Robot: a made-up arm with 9 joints. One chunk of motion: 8 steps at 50 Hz.
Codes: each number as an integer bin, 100 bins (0 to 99) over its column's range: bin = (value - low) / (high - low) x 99, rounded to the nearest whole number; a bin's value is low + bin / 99 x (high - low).
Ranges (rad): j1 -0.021..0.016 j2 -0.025..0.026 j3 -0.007..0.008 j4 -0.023..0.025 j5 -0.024..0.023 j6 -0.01..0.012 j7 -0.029..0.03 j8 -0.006..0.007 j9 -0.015..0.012
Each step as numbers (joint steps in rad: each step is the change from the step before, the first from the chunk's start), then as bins.
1 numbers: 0.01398 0.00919 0.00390 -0.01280 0.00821 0.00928 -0.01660 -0.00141 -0.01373
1 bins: 94 66 72 21 68 87 21 35 5
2 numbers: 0.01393 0.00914 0.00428 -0.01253 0.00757 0.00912 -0.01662 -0.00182 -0.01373
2 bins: 93 66 74 22 66 86 21 32 5
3 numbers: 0.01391 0.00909 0.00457 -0.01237 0.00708 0.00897 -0.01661 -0.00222 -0.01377
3 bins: 93 66 76 22 65 85 21 29 5
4 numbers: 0.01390 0.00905 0.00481 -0.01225 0.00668 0.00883 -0.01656 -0.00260 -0.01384
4 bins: 93 66 78 22 65 85 21 26 4
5 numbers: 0.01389 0.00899 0.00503 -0.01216 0.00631 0.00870 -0.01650 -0.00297 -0.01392
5 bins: 93 66 79 22 64 84 21 23 4
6 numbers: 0.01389 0.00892 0.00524 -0.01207 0.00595 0.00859 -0.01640 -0.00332 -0.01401
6 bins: 93 66 81 23 63 84 21 20 4
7 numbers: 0.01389 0.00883 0.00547 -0.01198 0.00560 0.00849 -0.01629 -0.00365 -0.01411
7 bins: 93 66 82 23 62 83 21 18 3
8 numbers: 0.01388 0.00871 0.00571 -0.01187 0.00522 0.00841 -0.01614 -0.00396 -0.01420
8 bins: 93 65 84 23 62 83 22 16 3
